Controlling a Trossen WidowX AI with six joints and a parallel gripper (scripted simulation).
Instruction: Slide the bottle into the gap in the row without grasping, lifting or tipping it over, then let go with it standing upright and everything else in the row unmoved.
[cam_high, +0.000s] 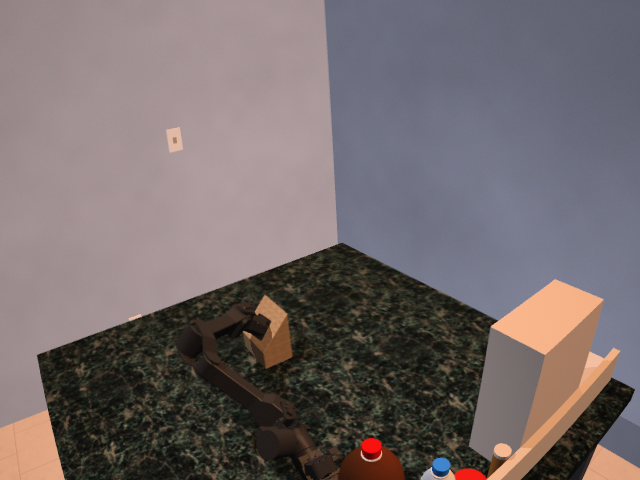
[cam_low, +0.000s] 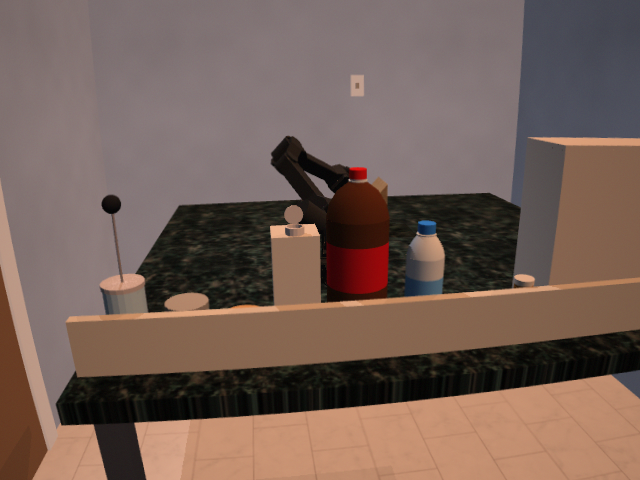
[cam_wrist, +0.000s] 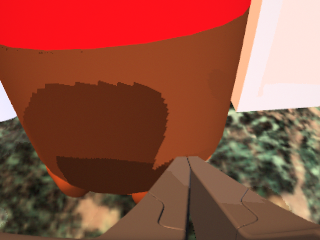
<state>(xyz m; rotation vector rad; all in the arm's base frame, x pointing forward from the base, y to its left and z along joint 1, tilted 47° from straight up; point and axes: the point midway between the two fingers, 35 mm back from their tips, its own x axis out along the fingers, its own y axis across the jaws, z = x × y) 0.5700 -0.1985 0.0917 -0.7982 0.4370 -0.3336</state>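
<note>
Right now the cola bottle is 90 mm ahead of my hand, 20 mm to the left of it and 90 mm above it. From my hand the other things lie so: water bottle 150 mm ahead, 120 mm to the left, 50 mm above; red lid 150 mm ahead, 240 mm to the left, 30 mm below; rail 190 mm ahead, 170 mm to the left, 10 mm below.
</note>
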